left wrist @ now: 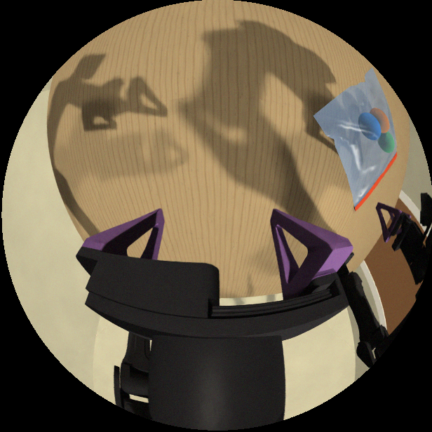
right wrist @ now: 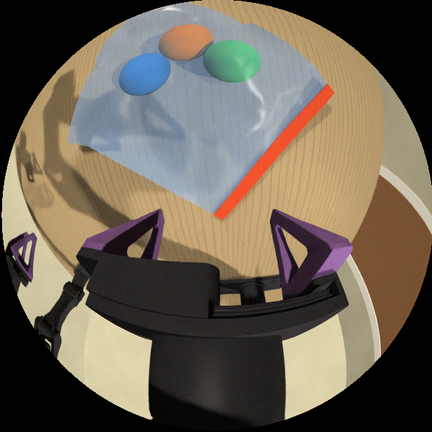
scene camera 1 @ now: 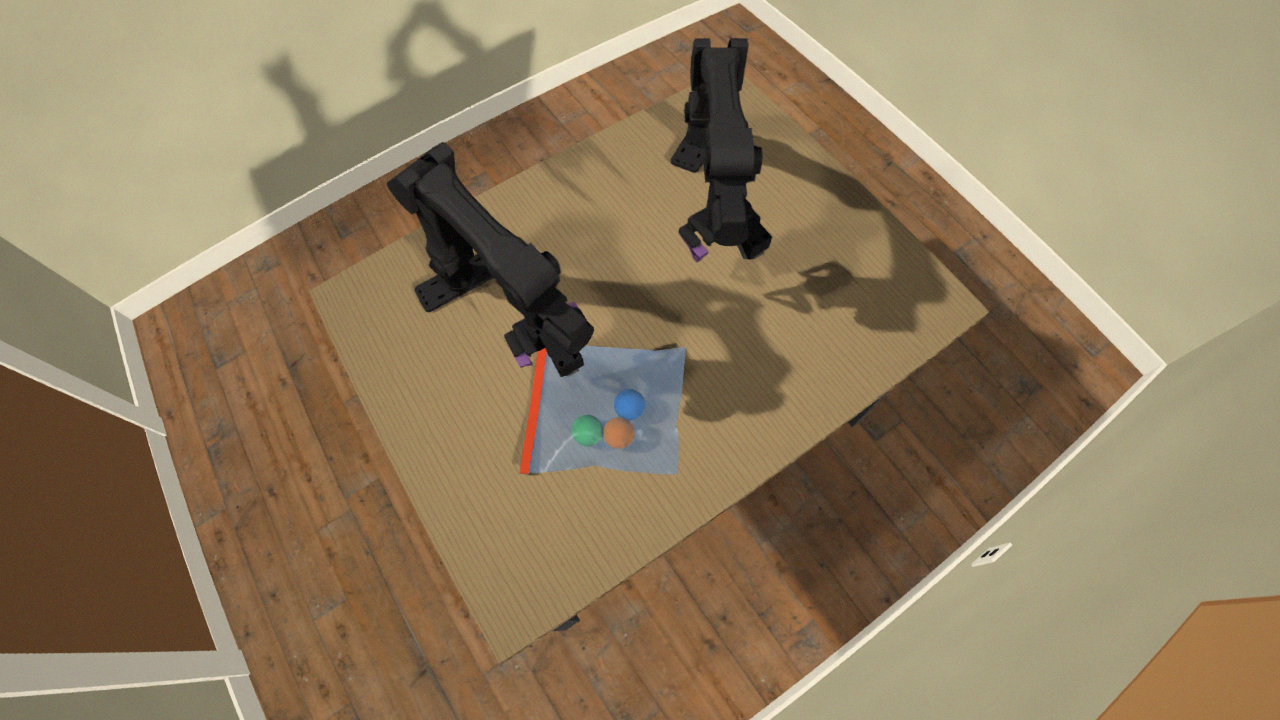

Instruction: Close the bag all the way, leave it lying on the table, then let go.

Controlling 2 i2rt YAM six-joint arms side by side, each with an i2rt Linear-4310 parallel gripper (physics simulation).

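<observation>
A translucent blue bag (scene camera 1: 657,376) (left wrist: 350,145) (right wrist: 190,160) lies flat on the table. A straight, unbroken red strip (scene camera 1: 532,420) (left wrist: 376,182) (right wrist: 274,152) runs along one edge; its seal cannot be judged in detail. Inside are a blue ball (scene camera 1: 629,403) (left wrist: 369,126) (right wrist: 145,74), an orange ball (scene camera 1: 618,433) (right wrist: 186,42) and a green ball (scene camera 1: 587,429) (left wrist: 387,142) (right wrist: 232,61). My right gripper (scene camera 1: 547,362) (right wrist: 216,214) is open and empty, above the strip's upper end in the scene view. My left gripper (scene camera 1: 726,254) (left wrist: 216,214) is open and empty, away from the bag.
The ribbed tan table top (scene camera 1: 429,447) (left wrist: 225,175) (right wrist: 345,150) extends around the bag. Shadows of the arms fall across it, some over the bag. A wooden floor (scene camera 1: 295,501) and pale walls surround the table.
</observation>
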